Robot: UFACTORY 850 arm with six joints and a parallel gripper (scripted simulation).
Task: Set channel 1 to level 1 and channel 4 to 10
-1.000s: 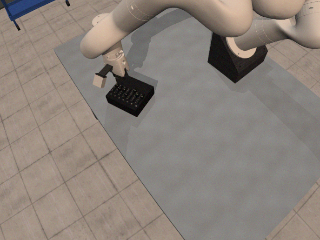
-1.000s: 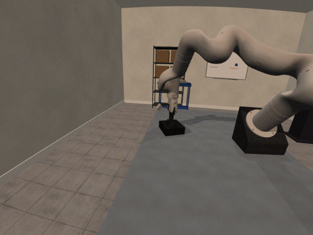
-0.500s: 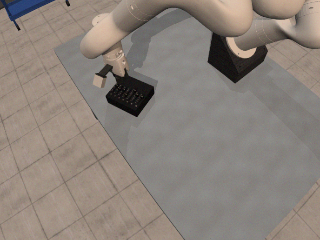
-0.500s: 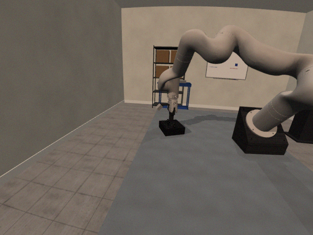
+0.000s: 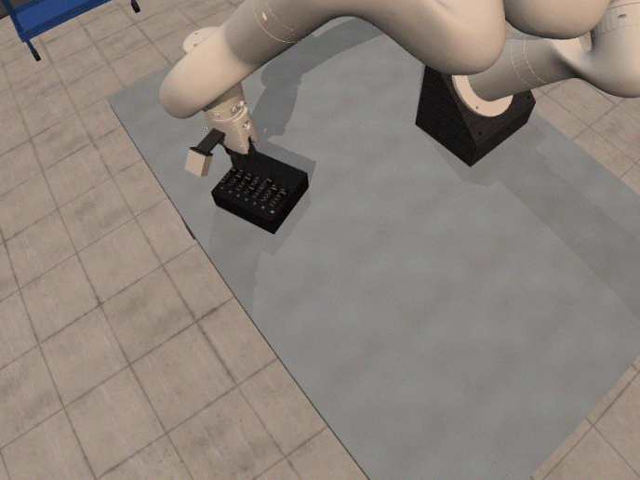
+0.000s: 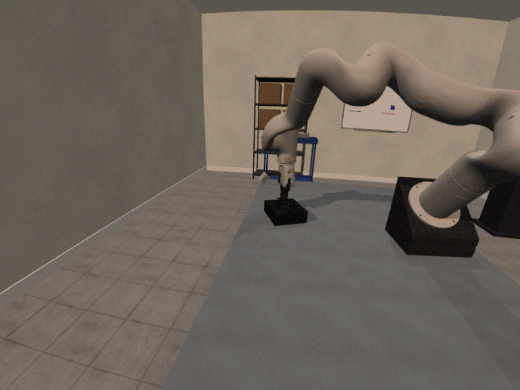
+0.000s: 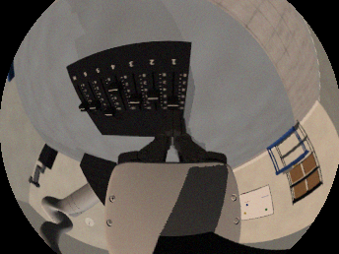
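The fader cap is 10 mm ahead of my hand, 80 mm to the left of it and 10 mm below it.
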